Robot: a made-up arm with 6 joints. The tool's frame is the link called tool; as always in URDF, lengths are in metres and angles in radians. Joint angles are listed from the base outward. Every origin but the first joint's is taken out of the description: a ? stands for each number. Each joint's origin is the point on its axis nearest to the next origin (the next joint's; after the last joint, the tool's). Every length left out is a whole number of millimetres.
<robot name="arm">
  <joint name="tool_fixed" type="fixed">
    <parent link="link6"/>
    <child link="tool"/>
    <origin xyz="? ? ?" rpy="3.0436 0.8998 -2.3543"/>
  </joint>
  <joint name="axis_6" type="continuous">
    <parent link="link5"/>
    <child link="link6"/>
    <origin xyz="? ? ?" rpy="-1.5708 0 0"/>
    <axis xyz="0 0 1"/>
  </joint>
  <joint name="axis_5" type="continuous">
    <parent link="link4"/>
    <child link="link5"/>
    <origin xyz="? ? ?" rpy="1.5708 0 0"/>
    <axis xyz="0 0 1"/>
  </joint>
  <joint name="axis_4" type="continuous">
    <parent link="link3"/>
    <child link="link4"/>
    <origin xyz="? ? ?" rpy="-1.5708 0 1.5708"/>
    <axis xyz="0 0 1"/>
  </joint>
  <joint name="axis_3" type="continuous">
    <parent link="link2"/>
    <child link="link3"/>
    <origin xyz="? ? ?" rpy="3.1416 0 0"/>
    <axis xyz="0 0 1"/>
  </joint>
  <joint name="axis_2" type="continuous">
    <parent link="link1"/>
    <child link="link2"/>
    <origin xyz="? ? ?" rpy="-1.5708 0 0"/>
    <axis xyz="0 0 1"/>
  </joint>
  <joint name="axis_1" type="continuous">
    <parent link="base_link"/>
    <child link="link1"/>
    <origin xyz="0.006 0.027 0.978" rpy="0 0 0"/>
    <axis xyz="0 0 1"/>
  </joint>
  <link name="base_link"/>
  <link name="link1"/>
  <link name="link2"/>
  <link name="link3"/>
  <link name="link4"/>
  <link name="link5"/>
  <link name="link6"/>
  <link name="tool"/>
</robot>
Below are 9 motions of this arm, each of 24 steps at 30 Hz.
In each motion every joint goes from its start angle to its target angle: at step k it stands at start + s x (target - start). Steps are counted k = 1, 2, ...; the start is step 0. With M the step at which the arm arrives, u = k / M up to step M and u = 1 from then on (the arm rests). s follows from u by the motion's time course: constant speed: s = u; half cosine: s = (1 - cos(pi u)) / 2; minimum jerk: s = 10 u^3 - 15 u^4 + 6 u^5.
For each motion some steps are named. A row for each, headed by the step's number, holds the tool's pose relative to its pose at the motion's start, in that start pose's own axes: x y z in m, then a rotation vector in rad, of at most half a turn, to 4 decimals.
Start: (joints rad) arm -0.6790 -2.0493 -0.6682 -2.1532 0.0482 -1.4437
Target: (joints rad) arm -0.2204 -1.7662 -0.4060 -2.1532 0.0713 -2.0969
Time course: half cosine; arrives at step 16
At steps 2, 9, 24:
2: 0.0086 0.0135 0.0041 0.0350 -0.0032 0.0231
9: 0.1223 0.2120 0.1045 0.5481 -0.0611 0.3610
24: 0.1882 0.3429 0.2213 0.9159 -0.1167 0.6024

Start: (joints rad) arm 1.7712 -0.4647 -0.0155 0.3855 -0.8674 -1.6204
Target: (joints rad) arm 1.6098 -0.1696 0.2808 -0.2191 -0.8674 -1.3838
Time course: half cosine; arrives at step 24
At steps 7, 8, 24:
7: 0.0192 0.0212 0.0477 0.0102 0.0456 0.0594
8: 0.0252 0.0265 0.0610 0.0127 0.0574 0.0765
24: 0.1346 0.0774 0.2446 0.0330 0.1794 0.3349

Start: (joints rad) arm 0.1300 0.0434 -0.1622 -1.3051 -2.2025 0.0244
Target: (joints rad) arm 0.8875 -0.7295 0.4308 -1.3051 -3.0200 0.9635
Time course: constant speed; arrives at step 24
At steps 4, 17, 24:
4: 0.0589 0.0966 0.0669 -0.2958 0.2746 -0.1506
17: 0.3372 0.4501 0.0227 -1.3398 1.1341 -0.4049
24: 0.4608 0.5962 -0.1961 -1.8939 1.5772 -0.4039

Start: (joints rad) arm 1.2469 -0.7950 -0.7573 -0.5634 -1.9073 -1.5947
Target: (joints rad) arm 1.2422 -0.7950 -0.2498 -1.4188 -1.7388 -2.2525
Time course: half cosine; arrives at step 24
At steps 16, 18, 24:
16: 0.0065 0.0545 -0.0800 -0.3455 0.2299 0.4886
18: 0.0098 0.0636 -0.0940 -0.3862 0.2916 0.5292
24: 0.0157 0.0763 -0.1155 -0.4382 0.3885 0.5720

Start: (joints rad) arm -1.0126 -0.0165 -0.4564 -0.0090 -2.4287 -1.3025
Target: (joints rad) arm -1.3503 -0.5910 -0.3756 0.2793 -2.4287 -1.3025
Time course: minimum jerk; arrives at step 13
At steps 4, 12, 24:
4: 0.0882 -0.0421 0.0041 -0.0022 -0.0952 0.0871
12: 0.5502 -0.0639 0.0944 0.0838 -0.4958 0.5819
24: 0.5525 -0.0632 0.0951 0.0846 -0.4975 0.5846

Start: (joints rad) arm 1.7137 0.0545 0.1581 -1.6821 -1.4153 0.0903
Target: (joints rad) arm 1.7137 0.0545 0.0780 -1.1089 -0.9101 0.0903
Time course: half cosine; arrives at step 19
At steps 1, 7, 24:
1: -0.0004 0.0001 -0.0004 0.0032 0.0012 -0.0040
7: -0.0157 0.0074 -0.0164 0.1285 0.0542 -0.1830
24: -0.0477 0.0331 -0.0383 0.3300 0.1930 -0.6499

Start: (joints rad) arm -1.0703 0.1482 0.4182 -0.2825 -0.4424 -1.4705
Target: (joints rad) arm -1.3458 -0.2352 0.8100 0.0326 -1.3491 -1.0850
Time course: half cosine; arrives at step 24
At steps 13, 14, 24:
13: -0.2964 0.1287 -0.1464 -0.1701 -0.0255 -0.3897
14: -0.3259 0.1437 -0.1723 -0.1783 -0.0303 -0.4366
24: -0.4691 0.2285 -0.3546 -0.1773 -0.0583 -0.7006

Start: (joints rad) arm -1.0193 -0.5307 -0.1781 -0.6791 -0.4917 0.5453
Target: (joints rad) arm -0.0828 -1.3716 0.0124 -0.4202 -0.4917 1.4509
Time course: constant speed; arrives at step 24
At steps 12, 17, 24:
12: -0.1317 0.0014 -0.3762 -0.3510 -0.5621 -0.5727
17: -0.0794 -0.0301 -0.5758 -0.3428 -0.7578 -0.8330
24: 0.1154 -0.0819 -0.8359 -0.1806 -0.9392 -1.1753

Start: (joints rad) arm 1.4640 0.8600 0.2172 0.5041 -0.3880 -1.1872
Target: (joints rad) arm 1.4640 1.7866 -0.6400 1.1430 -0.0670 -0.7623
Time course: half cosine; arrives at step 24
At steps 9, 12, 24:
9: 0.3530 0.0826 0.0903 -0.3865 0.4292 -0.1365
12: 0.5649 0.1362 0.0789 -0.6693 0.6748 -0.1383
24: 0.9996 0.2633 -0.1389 -1.4430 1.1814 0.2288

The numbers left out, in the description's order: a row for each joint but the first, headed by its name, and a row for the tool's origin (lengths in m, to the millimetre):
tool: 0.017 -0.003 0
axis_6: 0.015 0.042 0
axis_5: -0.001 -0.104 0
axis_4: 0.362 -0.014 0
axis_3: -0.016 -0.997 0
axis_2: -0.027 -0.02 0

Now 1 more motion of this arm.
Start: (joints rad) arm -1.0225 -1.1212 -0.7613 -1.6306 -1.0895 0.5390
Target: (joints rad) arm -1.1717 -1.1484 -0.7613 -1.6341 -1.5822 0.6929
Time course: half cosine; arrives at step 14
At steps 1, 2, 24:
1: 0.0009 0.0004 0.0005 -0.0047 0.0012 0.0018
2: 0.0035 0.0017 0.0018 -0.0185 0.0048 0.0072
24: 0.0761 0.0308 0.0390 -0.3699 0.0856 0.1550

